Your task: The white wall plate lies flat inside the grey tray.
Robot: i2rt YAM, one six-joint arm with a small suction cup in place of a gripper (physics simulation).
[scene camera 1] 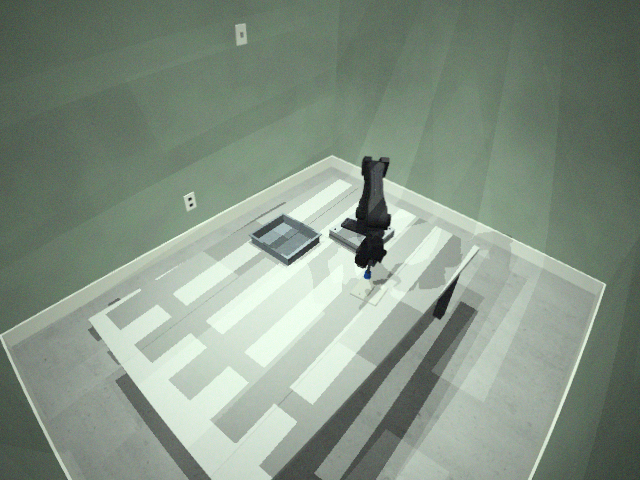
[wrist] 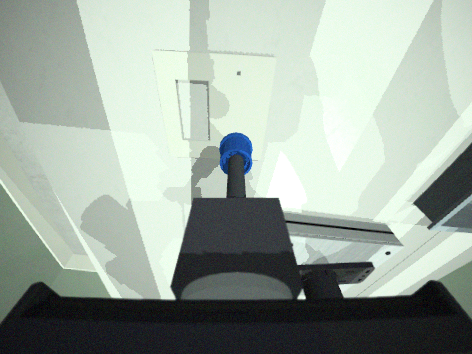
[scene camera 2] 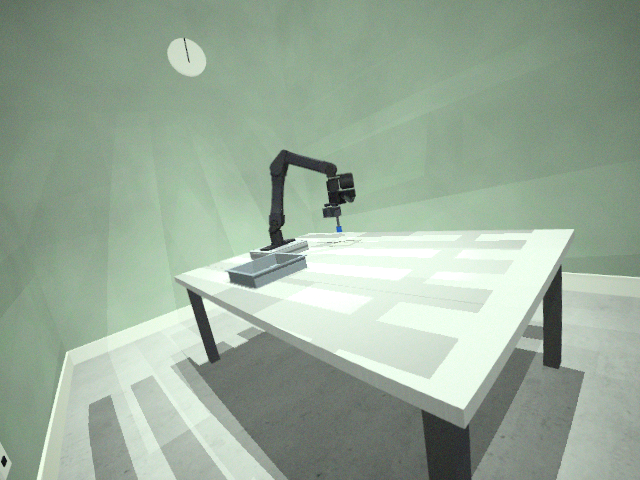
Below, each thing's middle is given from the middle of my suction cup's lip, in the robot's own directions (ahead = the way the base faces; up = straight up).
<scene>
The white wall plate point(wrist: 237, 103) is 10 mm ahead of my suction cup, 20 mm to the left of it and 70 mm below it. Round my suction cup: grey tray point(scene camera 1: 285, 238): 60 mm behind, 440 mm to the right, 50 mm below.
</scene>
